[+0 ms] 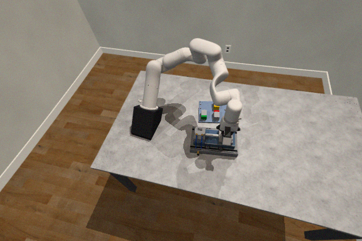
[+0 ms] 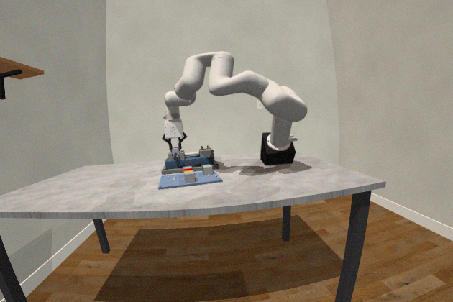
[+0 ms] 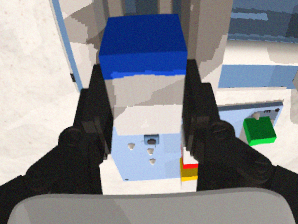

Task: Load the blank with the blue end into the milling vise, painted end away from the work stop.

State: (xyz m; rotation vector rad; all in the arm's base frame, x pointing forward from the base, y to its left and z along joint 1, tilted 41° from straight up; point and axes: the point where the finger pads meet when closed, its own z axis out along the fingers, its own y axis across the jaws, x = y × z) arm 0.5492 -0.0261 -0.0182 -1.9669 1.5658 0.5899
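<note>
Now: hand 20 mm above the blue-ended blank. Round my hand: milling vise 80 mm below, 70 mm behind, 20 mm to the right; then work stop rod 50 mm to the left, 30 mm below, 10 mm behind; then fixed jaw 50 mm below, 30 mm ahead, 10 mm to the left.
</note>
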